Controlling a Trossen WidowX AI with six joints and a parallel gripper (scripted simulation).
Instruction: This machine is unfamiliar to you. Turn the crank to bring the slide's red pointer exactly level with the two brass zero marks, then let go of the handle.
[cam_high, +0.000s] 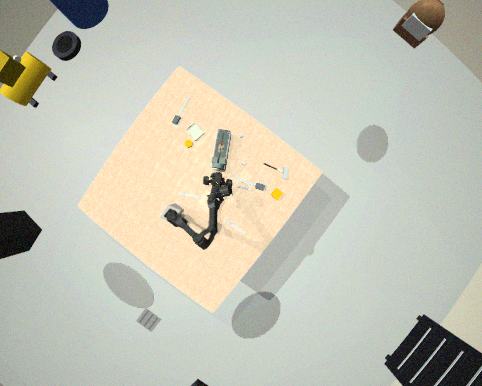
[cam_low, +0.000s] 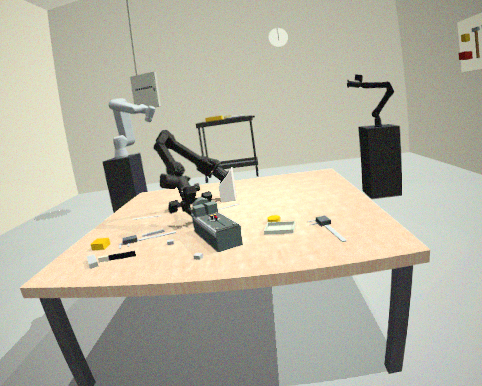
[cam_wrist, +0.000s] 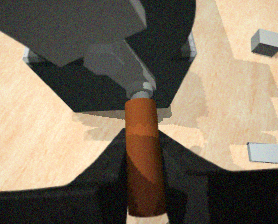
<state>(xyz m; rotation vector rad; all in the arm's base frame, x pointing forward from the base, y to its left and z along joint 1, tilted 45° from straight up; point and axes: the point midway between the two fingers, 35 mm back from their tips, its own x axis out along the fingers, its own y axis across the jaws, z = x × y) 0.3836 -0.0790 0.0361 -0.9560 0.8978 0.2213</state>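
Now: gripper tip 4 cm below the crank. From my gripper tip the other things lie so: red pointer 16 cm ahead, 11 cm to the left, 5 cm above; brown crank handle 3 cm above, 1 cm to the right, 1 cm behind; yellow disc 30 cm to the left, 3 cm below, 2 cm ahead.
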